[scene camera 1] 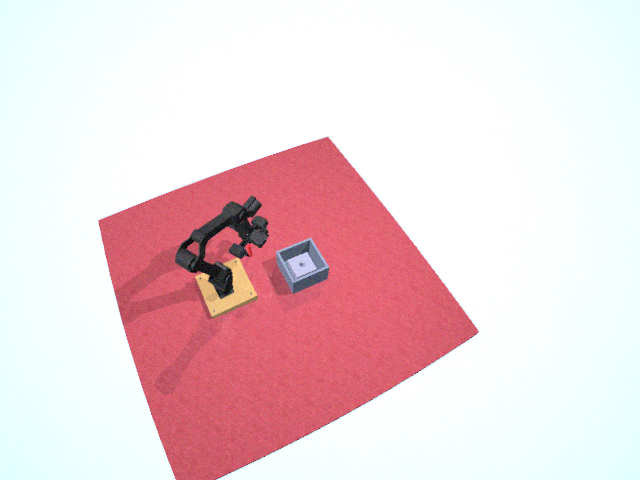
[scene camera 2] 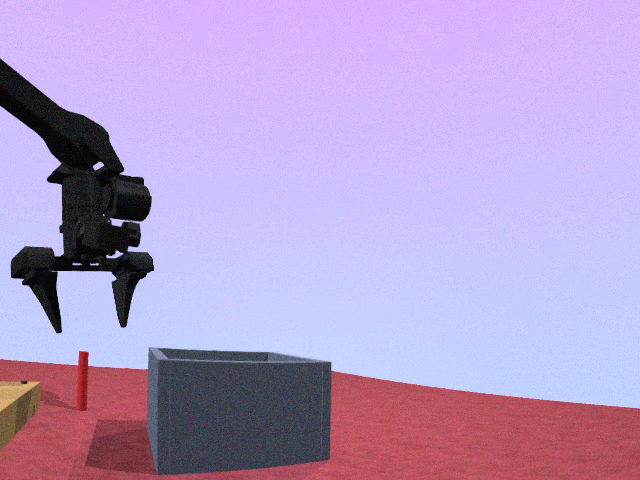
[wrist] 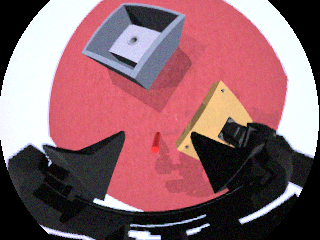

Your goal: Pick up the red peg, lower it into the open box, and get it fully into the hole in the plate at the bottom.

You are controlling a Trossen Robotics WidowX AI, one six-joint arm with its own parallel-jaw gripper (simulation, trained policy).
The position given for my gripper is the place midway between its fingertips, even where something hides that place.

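Observation:
My gripper [scene camera 2: 93,330] [scene camera 1: 255,247] [wrist: 159,135] is visible. I also see a pale plate [wrist: 134,41]; scene camera 2 misses the plate, hidden by a grey box.

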